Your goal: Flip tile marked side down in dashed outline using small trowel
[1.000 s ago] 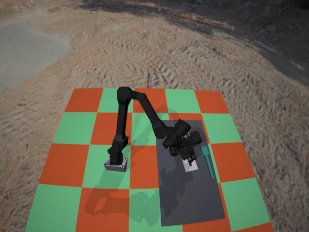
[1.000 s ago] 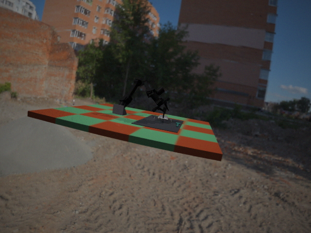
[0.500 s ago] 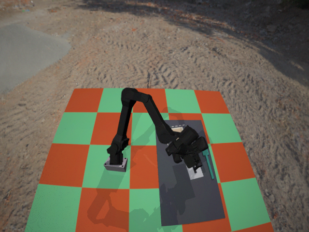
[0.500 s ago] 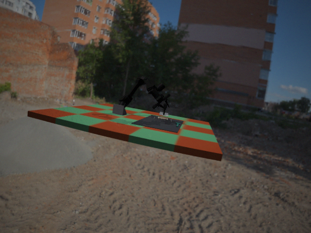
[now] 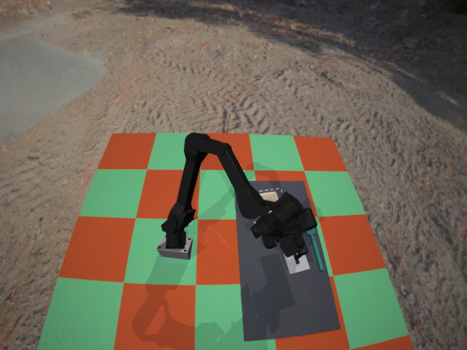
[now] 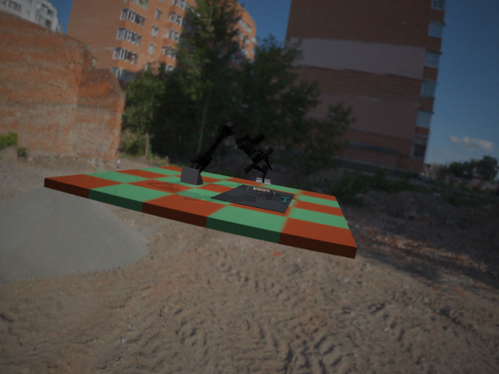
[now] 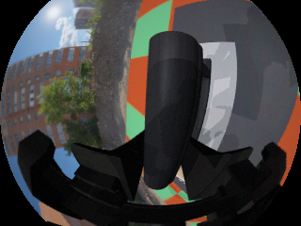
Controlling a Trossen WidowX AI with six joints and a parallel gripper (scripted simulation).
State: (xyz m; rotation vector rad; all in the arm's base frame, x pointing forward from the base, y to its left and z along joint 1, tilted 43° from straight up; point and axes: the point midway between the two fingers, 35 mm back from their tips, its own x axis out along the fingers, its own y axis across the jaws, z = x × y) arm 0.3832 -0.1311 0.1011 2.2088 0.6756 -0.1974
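My gripper tip is now 3 cm past the dark mat and 15 cm above it. From my gripper tip the other things lie so: teal trowel (11 cm ahead, 1 cm to the left, 13 cm below); then tile (4 cm behind, 20 cm to the left, 13 cm below).
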